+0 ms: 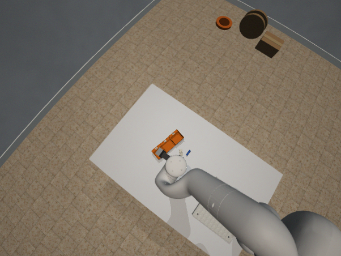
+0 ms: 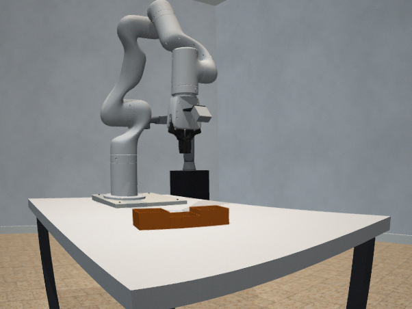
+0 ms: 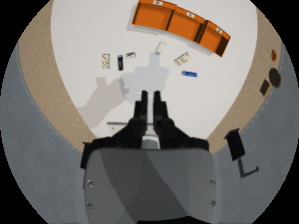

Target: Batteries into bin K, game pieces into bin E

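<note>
My hand is 90 mm short of the bin, 110 mm to the left of it and 200 mm above it. Also, from my hand: blue battery: 70 mm behind, 120 mm to the right, 210 mm below; then black battery: 10 mm behind, 90 mm to the left, 210 mm below.
</note>
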